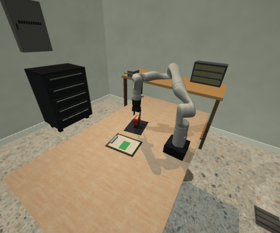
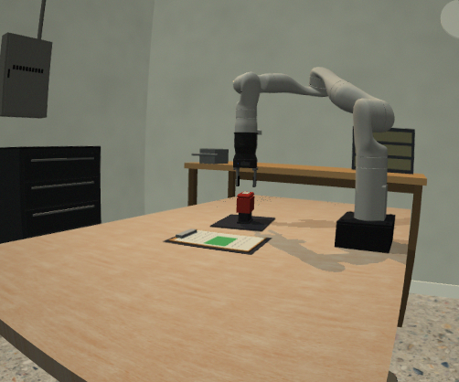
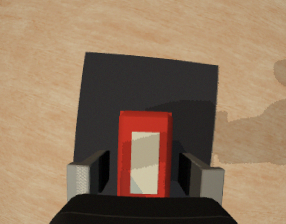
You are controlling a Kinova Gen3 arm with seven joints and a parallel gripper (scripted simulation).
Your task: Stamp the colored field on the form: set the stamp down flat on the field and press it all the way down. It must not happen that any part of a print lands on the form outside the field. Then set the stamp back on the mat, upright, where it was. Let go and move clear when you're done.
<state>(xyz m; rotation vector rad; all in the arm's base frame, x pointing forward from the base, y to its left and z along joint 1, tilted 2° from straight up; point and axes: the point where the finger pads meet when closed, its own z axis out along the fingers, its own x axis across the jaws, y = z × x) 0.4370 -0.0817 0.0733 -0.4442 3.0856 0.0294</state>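
Now: the red stamp 90 mm below my hand. The rest, counted from my hand: clipboard (270 mm to the left, 140 mm below, 50 mm behind); then dark mat (140 mm below).
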